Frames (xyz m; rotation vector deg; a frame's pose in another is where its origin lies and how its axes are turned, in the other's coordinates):
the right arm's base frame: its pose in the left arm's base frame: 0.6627 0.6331 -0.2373 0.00 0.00 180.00
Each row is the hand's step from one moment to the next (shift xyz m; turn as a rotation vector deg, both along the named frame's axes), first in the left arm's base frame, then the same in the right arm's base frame.
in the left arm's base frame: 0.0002 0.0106 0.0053 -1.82 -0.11 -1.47
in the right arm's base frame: -0.0002 -0.0106 0.0053 1.82 0.11 -1.47
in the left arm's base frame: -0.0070 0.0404 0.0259 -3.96 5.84 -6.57
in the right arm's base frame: 0.0070 -0.0404 0.0259 3.96 -5.84 -6.57
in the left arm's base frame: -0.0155 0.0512 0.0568 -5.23 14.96 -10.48
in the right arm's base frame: 0.0155 -0.0512 0.0568 5.23 -14.96 -10.48
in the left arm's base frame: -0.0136 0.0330 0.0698 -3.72 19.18 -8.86
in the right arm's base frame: 0.0136 -0.0330 0.0698 3.72 -19.18 -8.86
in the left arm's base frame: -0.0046 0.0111 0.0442 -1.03 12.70 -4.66
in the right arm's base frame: 0.0046 -0.0111 0.0442 1.03 -12.70 -4.66
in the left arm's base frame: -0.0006 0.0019 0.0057 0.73 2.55 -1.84
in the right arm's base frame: 0.0006 -0.0019 0.0057 -0.73 -2.55 -1.84
